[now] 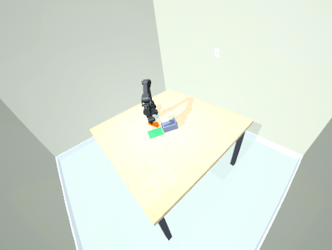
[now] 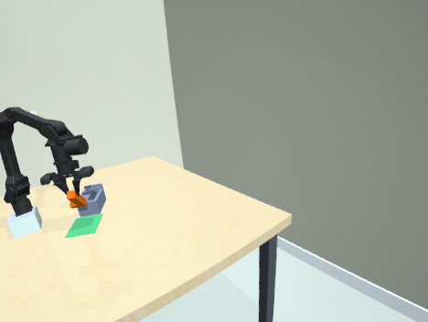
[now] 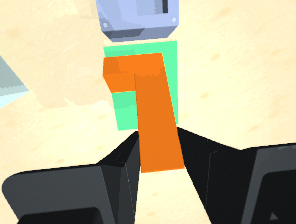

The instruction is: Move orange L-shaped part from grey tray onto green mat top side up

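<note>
My gripper tip is 1 cm short of the green mat, 2 cm to the right of it and 15 cm above it. Round my gripper tip: orange L-shaped part 3 cm to the left, 3 cm below.
</note>
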